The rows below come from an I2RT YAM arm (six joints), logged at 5 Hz.
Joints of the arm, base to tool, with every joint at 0 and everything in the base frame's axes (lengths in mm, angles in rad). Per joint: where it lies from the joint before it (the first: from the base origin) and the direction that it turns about. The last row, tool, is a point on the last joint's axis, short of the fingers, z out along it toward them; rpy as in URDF.
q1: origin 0 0 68 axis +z
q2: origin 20 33.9 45.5 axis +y
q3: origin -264 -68.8 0 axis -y
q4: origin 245 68.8 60 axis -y
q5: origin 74 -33.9 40.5 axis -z
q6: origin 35.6 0 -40.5 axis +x
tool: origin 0 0 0 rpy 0 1.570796 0
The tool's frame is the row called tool.
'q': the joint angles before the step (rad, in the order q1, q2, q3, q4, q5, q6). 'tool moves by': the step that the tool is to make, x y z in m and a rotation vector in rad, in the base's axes. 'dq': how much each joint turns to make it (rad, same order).
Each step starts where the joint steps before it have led.
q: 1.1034, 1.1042, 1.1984, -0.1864, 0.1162, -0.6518
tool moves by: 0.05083, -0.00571, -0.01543, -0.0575, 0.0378, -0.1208
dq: -0.1865, 0.0771, 0.0088, 0.0000, -0.0653, -0.0069
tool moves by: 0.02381, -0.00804, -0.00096, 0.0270, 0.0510, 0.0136
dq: -0.1004, 0.0354, 0.0229, 0.0005, -0.1217, 0.0367
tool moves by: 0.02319, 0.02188, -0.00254, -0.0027, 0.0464, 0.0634
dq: -0.0156, 0.1217, 0.0873, 0.0022, -0.0835, 0.0164
